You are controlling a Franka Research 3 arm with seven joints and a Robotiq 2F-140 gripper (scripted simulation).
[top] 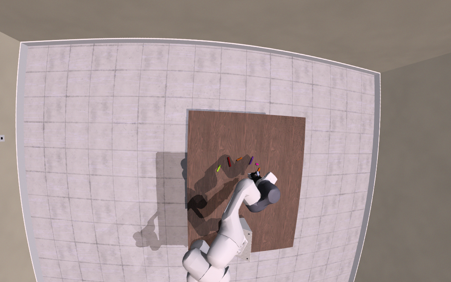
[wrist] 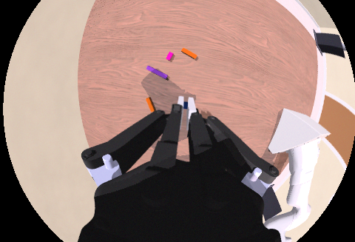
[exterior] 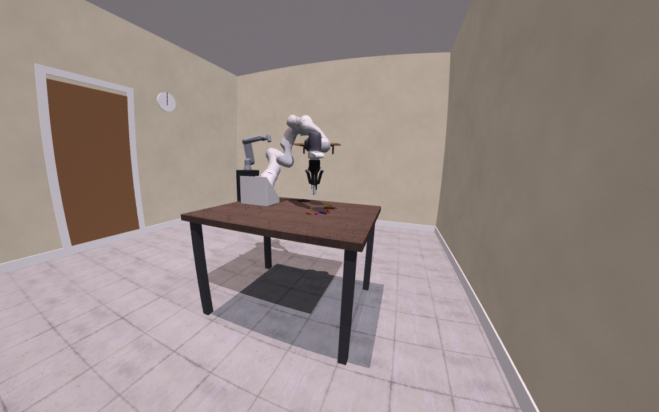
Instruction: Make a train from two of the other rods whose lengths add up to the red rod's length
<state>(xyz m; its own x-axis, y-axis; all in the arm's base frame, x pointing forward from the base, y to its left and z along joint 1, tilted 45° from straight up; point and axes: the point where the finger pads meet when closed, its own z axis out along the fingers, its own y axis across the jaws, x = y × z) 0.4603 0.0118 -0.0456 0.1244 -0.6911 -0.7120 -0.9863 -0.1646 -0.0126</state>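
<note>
My gripper is now 14 cm above the magenta rod, 8 cm to the left of it and 6 cm short of it. From my hand the other things lie so: small blue rod (3 cm below); then red rod (14 cm below, 13 cm to the left, 6 cm ahead); then purple rod (14 cm below, 9 cm ahead, 3 cm to the right).
</note>
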